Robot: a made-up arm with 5 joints. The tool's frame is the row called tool. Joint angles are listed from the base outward.
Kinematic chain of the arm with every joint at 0, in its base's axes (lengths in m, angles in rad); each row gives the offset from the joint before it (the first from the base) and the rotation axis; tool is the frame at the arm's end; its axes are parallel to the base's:
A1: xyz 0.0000 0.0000 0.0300 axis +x
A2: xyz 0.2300 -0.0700 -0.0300 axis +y
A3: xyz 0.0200 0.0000 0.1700 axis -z
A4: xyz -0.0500 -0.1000 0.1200 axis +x
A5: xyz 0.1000 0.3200 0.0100 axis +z
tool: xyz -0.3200 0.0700 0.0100
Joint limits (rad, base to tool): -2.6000..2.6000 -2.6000..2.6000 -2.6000..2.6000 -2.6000..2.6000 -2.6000..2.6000
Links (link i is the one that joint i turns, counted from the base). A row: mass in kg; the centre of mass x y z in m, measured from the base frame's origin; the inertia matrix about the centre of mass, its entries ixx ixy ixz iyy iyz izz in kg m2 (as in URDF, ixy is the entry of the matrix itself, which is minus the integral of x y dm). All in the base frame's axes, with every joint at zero. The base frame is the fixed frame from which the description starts. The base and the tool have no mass.
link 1: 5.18; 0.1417 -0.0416 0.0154; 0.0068 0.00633 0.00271 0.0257 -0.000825 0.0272
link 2: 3.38; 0.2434 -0.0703 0.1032; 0.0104 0 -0.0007 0.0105 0 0.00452
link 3: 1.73; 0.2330 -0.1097 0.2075; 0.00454 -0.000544 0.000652 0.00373 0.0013 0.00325
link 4: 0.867; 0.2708 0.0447 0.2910; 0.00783 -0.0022 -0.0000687 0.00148 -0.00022 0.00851
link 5: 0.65; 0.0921 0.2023 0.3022; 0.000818 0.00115 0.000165 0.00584 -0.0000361 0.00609
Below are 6 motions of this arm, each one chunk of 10 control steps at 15 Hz.
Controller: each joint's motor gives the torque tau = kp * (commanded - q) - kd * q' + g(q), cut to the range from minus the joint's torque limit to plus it. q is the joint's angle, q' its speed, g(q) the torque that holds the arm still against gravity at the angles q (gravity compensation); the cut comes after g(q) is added. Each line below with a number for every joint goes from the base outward.
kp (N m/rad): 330 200 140 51 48
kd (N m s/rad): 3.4 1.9 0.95 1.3 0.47
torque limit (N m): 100 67 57 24 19
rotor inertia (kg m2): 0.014 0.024 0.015 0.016 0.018
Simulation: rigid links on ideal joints. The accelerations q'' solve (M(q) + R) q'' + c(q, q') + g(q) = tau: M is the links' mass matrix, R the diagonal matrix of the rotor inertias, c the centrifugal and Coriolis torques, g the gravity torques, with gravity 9.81 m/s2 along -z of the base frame. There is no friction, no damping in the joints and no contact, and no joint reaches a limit. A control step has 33 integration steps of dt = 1/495 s. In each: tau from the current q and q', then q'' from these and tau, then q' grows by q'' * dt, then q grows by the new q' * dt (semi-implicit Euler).
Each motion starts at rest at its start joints. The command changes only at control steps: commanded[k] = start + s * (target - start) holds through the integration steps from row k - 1 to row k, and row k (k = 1, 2, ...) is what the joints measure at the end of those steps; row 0 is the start. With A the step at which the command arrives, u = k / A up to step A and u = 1 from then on. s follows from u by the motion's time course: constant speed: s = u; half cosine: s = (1 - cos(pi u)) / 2; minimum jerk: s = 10 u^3 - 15 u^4 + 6 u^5; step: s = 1 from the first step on.
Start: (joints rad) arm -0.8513 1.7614 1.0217 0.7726 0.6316
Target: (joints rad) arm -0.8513 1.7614 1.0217 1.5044 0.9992
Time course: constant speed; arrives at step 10
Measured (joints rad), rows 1 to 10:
1: -0.8508 1.7733 1.0224 0.8324 0.6766
2: -0.8507 1.7706 1.0208 0.9181 0.7221
3: -0.8522 1.7557 1.0205 1.0031 0.7505
4: -0.8526 1.7518 1.0197 1.0870 0.7915
5: -0.8521 1.7580 1.0201 1.1552 0.8312
6: -0.8511 1.7656 1.0209 1.2166 0.8630
7: -0.8508 1.7671 1.0206 1.2853 0.9001
8: -0.8514 1.7623 1.0203 1.3630 0.9394
9: -0.8521 1.7572 1.0206 1.4431 0.9748
10: -0.8522 1.7569 1.0208 1.5182 1.0112

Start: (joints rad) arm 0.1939 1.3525 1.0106 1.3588 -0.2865
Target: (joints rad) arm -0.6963 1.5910 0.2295 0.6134 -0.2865
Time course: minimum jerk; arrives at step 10
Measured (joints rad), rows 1 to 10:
1: 0.1863 1.3530 1.0046 1.3556 -0.2870
2: 0.1423 1.3570 0.9689 1.3330 -0.2883
3: 0.0479 1.3706 0.8902 1.2677 -0.2872
4: -0.0892 1.4049 0.7723 1.1503 -0.2874
5: -0.2512 1.4645 0.6352 0.9896 -0.2944
6: -0.4155 1.5361 0.5030 0.8132 -0.3010
7: -0.5556 1.5881 0.3857 0.6648 -0.3035
8: -0.6493 1.5980 0.2918 0.5862 -0.2962
9: -0.6897 1.5818 0.2347 0.5823 -0.2799
10: -0.6954 1.5735 0.2207 0.6152 -0.2724

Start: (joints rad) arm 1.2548 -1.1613 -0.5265 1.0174 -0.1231
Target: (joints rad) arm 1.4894 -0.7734 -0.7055 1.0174 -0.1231
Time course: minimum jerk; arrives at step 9
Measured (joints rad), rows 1 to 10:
1: 1.2582 -1.1581 -0.5281 1.0156 -0.1220
2: 1.2761 -1.1371 -0.5381 1.0065 -0.1176
3: 1.3101 -1.0824 -0.5619 0.9945 -0.1151
4: 1.3562 -0.9944 -0.5973 0.9937 -0.1208
5: 1.4059 -0.8946 -0.6385 1.0134 -0.1282
6: 1.4499 -0.8106 -0.6759 1.0451 -0.1275
7: 1.4804 -0.7605 -0.7006 1.0684 -0.1218
8: 1.4919 -0.7490 -0.7096 1.0689 -0.1205
9: 1.4898 -0.7652 -0.7069 1.0444 -0.1247
10: 1.4887 -0.7848 -0.7036 1.0059 -0.1257

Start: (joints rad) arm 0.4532 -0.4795 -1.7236 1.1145 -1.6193
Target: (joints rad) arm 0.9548 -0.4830 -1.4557 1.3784 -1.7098
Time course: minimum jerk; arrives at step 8
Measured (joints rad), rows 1 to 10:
1: 0.4621 -0.4810 -1.7176 1.1181 -1.6275
2: 0.5119 -0.4871 -1.6880 1.1368 -1.6587
3: 0.6134 -0.4926 -1.6383 1.1751 -1.6769
4: 0.7431 -0.4922 -1.5767 1.2369 -1.6767
5: 0.8619 -0.4846 -1.5142 1.3154 -1.6823
6: 0.9418 -0.4711 -1.4678 1.3888 -1.6886
7: 0.9744 -0.4586 -1.4470 1.4369 -1.6893
8: 0.9663 -0.4551 -1.4484 1.4475 -1.6963
9: 0.9467 -0.4643 -1.4551 1.4224 -1.7224
10: 0.9429 -0.4831 -1.4582 1.3811 -1.7276

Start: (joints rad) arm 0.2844 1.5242 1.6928 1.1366 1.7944
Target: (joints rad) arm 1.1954 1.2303 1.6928 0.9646 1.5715
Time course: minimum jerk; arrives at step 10
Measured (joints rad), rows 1 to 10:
1: 0.2925 1.5216 1.6919 1.1353 1.7921
2: 0.3387 1.5065 1.6875 1.1277 1.7791
3: 0.4361 1.4743 1.6803 1.1109 1.7529
4: 0.5783 1.4263 1.6729 1.0855 1.7173
5: 0.7462 1.3686 1.6673 1.0555 1.6778
6: 0.9144 1.3114 1.6656 1.0255 1.6394
7: 1.0562 1.2664 1.6693 0.9988 1.6072
8: 1.1506 1.2409 1.6775 0.9772 1.5850
9: 1.1919 1.2328 1.6867 0.9642 1.5734
10: 1.1964 1.2328 1.6927 0.9610 1.5705

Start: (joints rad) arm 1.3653 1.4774 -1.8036 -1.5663 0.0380
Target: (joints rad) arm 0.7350 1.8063 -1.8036 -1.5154 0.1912
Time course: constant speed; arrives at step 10
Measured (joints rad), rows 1 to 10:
1: 1.2955 1.5188 -1.7781 -1.5860 0.0571
2: 1.2342 1.5508 -1.7863 -1.5591 0.0719
3: 1.1676 1.5824 -1.7809 -1.5393 0.0859
4: 1.1051 1.6166 -1.7832 -1.5331 0.1029
5: 1.0427 1.6495 -1.7845 -1.5383 0.1171
6: 0.9789 1.6824 -1.7847 -1.5395 0.1315
7: 0.9152 1.7158 -1.7850 -1.5317 0.1474
8: 0.8508 1.7490 -1.7849 -1.5222 0.1624
9: 0.7871 1.7820 -1.7858 -1.5163 0.1776
10: 0.7236 1.8153 -1.7869 -1.5137 0.1933

